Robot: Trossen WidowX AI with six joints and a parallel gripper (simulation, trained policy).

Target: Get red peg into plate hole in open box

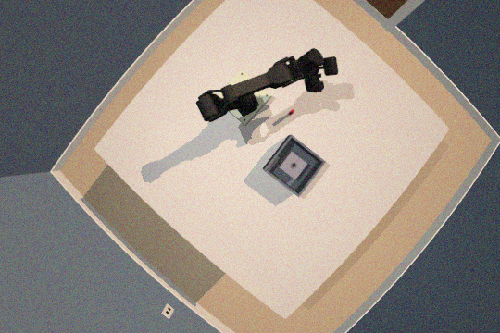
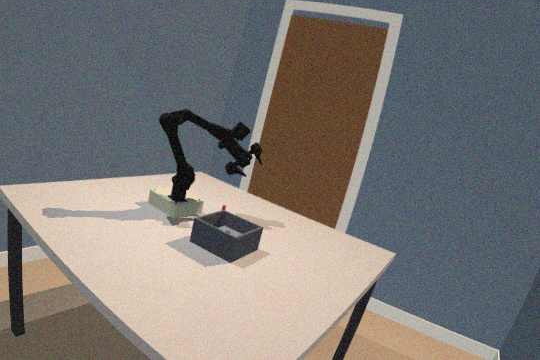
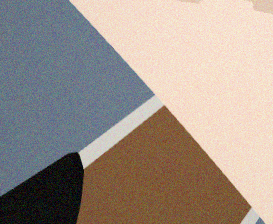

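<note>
Now: gripper tip 190 mm above the red peg, 180 mm to the left of it and 40 mm short of it. Also, from my gripper tip: grey box 330 mm to the right, 230 mm ahead, 200 mm below; bottom plate 330 mm to the right, 230 mm ahead, 180 mm below.
</note>
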